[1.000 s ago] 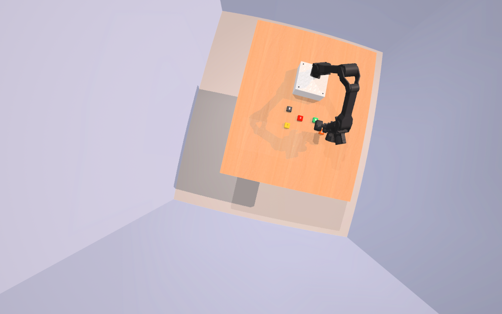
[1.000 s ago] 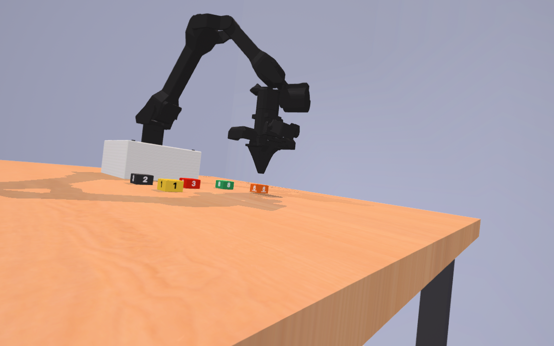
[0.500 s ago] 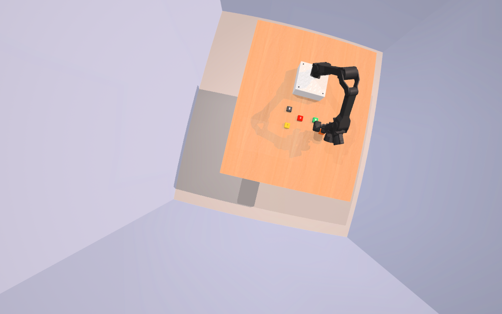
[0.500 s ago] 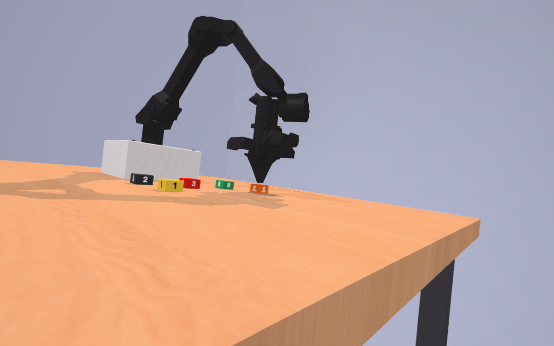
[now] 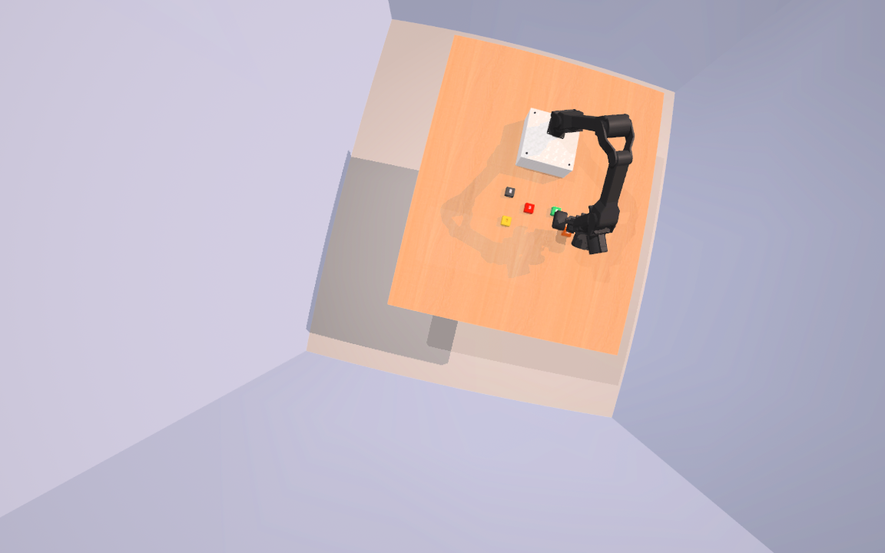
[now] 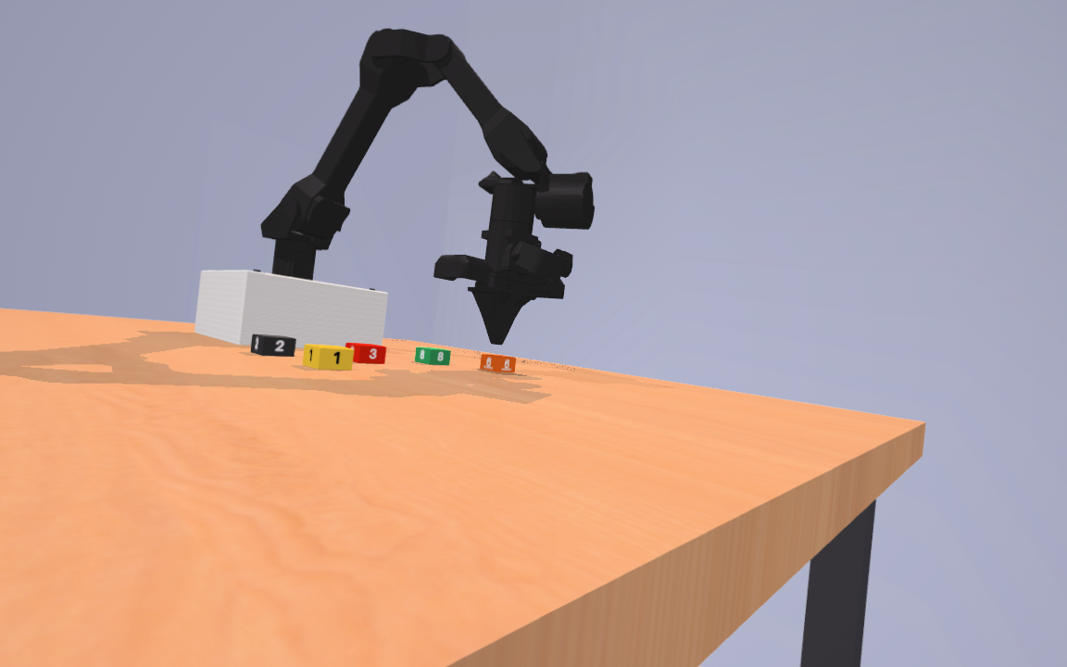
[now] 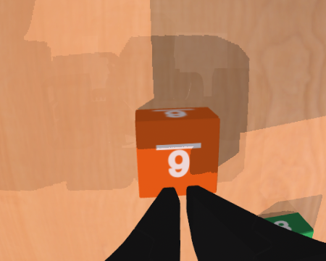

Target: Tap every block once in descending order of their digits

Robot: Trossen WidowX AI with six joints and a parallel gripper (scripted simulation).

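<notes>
Right now my gripper tip is 10 mm short of the orange block and 20 mm above it. Also, from my gripper tip: green block 50 mm behind, 60 mm to the right, 20 mm below; then red block 30 mm behind, 160 mm to the right, 20 mm below; then yellow block 40 mm ahead, 230 mm to the right, 20 mm below.
</notes>
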